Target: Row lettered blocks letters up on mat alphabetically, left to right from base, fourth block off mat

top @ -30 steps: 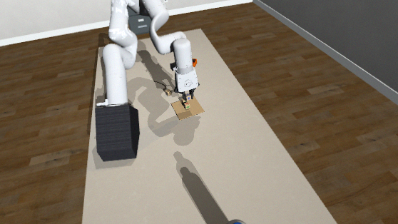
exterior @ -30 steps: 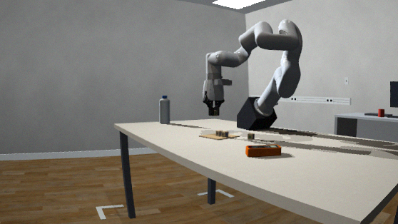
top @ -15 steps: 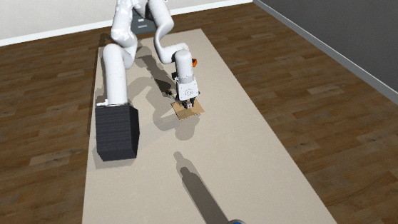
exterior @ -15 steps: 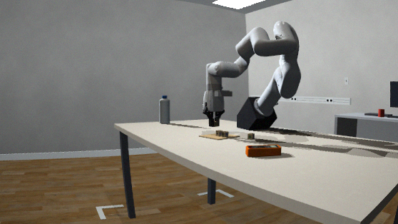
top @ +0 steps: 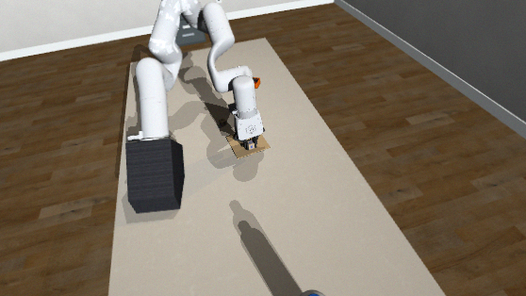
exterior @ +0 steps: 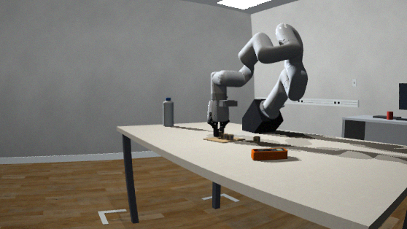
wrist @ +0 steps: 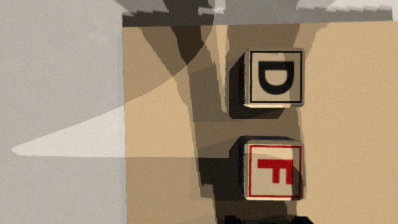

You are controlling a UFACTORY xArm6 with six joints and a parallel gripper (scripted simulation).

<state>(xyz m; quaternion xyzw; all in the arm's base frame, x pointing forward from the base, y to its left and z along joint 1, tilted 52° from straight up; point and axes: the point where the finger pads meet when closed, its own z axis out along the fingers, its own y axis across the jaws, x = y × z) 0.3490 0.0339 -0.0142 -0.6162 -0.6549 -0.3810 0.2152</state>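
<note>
The thin mat is 1 cm behind my hand, 4 cm to the left of it and 3 cm below it. From my hand the other things lie so: grey bottle 1 cm ahead, 66 cm to the right, 6 cm above.
</note>
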